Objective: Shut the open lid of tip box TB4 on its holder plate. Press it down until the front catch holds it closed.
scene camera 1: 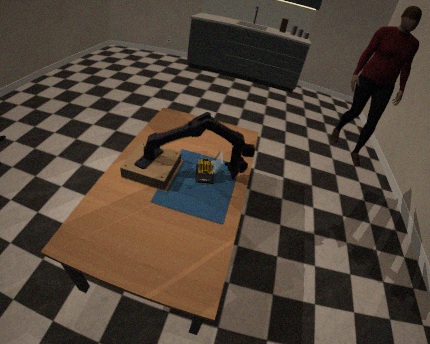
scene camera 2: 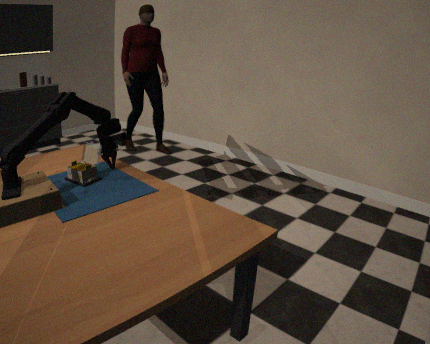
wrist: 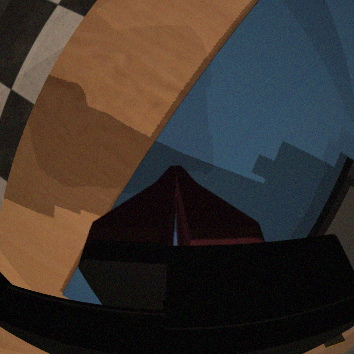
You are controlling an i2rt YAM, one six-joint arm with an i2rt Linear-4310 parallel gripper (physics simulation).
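Where they show: gripper, fingertip midpoint: (scene camera 1: pixel 232 179) (scene camera 2: pixel 113 168) (wrist: pixel 175 174); arm's base, link origin: (scene camera 1: pixel 149 157) (scene camera 2: pixel 12 188).
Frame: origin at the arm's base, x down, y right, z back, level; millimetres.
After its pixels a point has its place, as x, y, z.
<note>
The tip box TB4 (scene camera 1: pixel 205 170) (scene camera 2: pixel 83 173) @[20, -69, -305], with yellow tips in it, sits on its dark holder plate (scene camera 1: pixel 204 181) @[59, -68, -342] (scene camera 2: pixel 86 183) @[61, -57, -311]; an edge of the plate (wrist: pixel 330 198) @[67, -121, -374] shows at the right of the wrist view. The clear lid (scene camera 1: pixel 218 161) @[-26, -181, -365] (scene camera 2: pixel 91 154) @[-25, -172, -368] stands open, roughly upright, on the box's side away from the arm's base. My gripper (scene camera 1: pixel 234 176) @[67, -190, -472] (scene camera 2: pixel 113 167) @[67, -190, -472] (wrist: pixel 175 174) @[67, -190, -472] is shut and empty, fingers pointing down low over the mat, on the far side of the lid from the box. Whether it touches the lid is too small to tell. The front catch cannot be made out.
A blue mat (scene camera 1: pixel 195 203) @[70, 99, -373] (scene camera 2: pixel 117 192) @[70, 84, -409] (wrist: pixel 260 75) @[70, -115, -479] lies under the holder plate on the wooden table (scene camera 1: pixel 140 240) @[73, 442, -263] (scene camera 2: pixel 165 260) @[73, 552, -384] (wrist: pixel 140 60) @[73, -158, -531]. The arm stands on a wooden block (scene camera 1: pixel 145 175) @[3, 130, -70] (scene camera 2: pixel 32 202) @[18, 131, -76]. The table's edge is close beyond the gripper. A person (scene camera 1: pixel 382 75) (scene camera 2: pixel 144 65) stands away from the table.
</note>
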